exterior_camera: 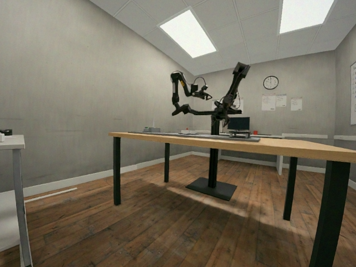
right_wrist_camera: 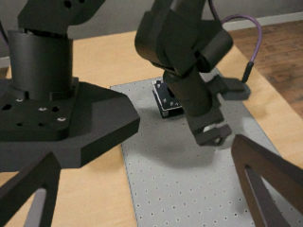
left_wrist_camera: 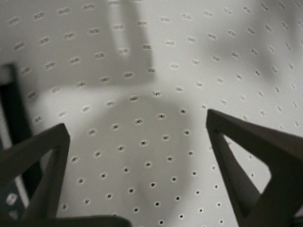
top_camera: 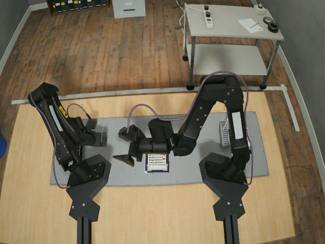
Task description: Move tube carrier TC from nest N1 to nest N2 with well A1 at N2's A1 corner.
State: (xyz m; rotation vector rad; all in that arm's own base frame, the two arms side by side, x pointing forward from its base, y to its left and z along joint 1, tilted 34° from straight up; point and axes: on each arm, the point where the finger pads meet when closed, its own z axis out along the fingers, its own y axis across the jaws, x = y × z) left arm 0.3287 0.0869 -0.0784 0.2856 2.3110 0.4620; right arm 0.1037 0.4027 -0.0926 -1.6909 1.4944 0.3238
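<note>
My left gripper is now 29 cm to the left of the white tube carrier TC, 7 cm past it and 6 cm above it. Round my left hand: grey forceps holder H1 (64 cm to the right, 7 cm below, 4 cm ahead); transfer nest N1 (29 cm to the right, 8 cm below, 7 cm behind); black raised nest N2 (17 cm to the left, 4 cm below, 1 cm behind).
</note>
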